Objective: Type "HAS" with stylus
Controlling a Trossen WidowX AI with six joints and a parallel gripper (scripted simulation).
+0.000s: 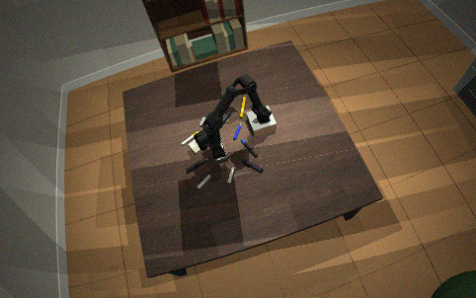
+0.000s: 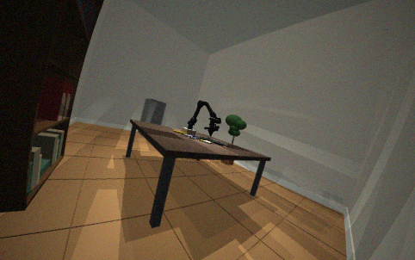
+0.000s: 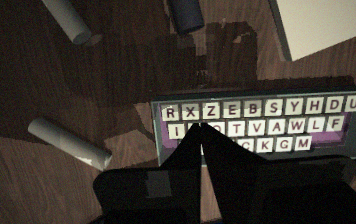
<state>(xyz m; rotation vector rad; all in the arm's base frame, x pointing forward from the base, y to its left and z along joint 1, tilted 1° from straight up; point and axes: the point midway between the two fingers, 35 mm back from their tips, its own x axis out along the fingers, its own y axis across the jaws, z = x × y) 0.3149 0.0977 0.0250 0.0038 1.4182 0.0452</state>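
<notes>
Right now the key is 20 mm behind my gripper tip, 100 mm to the right of it and 50 mm below it. From my gripper tip the other things lie so: yellow cylinder (240 mm behind, 270 mm to the right, 50 mm below); paper note (90 mm ahead, 110 mm to the right, 50 mm below); blue stylus (170 mm behind, 130 mm to the right, 50 mm below).
</notes>
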